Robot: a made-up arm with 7 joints. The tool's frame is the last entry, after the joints.
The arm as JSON. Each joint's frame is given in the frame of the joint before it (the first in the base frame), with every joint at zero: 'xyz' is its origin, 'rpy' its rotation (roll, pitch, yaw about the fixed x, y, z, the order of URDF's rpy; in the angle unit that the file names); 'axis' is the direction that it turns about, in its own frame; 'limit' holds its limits. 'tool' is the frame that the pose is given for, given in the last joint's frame.
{
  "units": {
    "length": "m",
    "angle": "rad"
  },
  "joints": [
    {
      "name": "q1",
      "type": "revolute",
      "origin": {
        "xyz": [
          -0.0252,
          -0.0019,
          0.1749
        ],
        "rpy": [
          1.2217,
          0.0,
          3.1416
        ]
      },
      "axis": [
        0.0,
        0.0,
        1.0
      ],
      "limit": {
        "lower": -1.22,
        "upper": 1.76
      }
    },
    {
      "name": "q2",
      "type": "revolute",
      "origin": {
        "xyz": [
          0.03,
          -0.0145,
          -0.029
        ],
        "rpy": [
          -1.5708,
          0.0,
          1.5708
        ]
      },
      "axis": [
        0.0,
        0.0,
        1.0
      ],
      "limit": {
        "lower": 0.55,
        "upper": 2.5
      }
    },
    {
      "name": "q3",
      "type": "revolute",
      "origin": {
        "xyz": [
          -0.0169,
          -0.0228,
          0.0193
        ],
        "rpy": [
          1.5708,
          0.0,
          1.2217
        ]
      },
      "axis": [
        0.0,
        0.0,
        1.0
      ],
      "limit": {
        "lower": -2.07,
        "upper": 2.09
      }
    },
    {
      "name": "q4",
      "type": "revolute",
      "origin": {
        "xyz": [
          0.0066,
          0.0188,
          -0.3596
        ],
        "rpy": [
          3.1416,
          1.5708,
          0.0
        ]
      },
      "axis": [
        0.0,
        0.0,
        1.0
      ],
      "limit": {
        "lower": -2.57,
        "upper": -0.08
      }
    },
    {
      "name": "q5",
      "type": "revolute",
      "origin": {
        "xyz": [
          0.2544,
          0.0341,
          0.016
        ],
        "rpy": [
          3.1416,
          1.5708,
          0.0
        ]
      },
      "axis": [
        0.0,
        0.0,
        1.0
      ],
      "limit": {
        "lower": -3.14,
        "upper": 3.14
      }
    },
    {
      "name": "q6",
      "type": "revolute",
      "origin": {
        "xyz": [
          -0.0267,
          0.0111,
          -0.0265
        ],
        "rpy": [
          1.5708,
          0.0,
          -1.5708
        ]
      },
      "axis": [
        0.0,
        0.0,
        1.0
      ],
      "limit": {
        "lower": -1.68,
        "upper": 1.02
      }
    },
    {
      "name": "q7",
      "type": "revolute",
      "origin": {
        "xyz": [
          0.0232,
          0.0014,
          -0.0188
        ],
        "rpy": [
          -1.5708,
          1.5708,
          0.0
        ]
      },
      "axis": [
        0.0,
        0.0,
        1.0
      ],
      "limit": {
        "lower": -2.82,
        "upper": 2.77
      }
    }
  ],
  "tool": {
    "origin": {
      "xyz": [
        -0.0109,
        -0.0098,
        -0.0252
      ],
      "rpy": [
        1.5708,
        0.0,
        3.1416
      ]
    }
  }
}
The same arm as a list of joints. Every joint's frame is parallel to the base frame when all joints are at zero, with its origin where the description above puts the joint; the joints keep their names.
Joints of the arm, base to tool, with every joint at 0 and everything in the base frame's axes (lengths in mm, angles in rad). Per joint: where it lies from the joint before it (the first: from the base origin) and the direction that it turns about. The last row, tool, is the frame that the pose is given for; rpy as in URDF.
q1: axis 0 0.9397 0.342 origin -25.2 -1.9 174.9
q2: axis 1 0 0 origin -30 -22.3 -23.5
q3: axis 0 0 1 origin 19.3 27.2 -8.1
q4: axis 0 1 0 origin 18.8 -6.6 -359.6
q5: axis 0 0 1 origin -34.1 16 -254.4
q6: axis 0 1 0 origin 11.1 26.7 -26.5
q7: axis 0 0 1 origin -23.2 -18.8 1.4
tool: origin -9.8 10.9 -25.2 rpy 1.5708 0 1.5708
Joint limits (rad, base to tool): -1.22..1.76 0.55..2.5 -2.07..2.09 -2.57..-0.08 -3.14..3.14 -1.68..1.02 -2.82..2.77

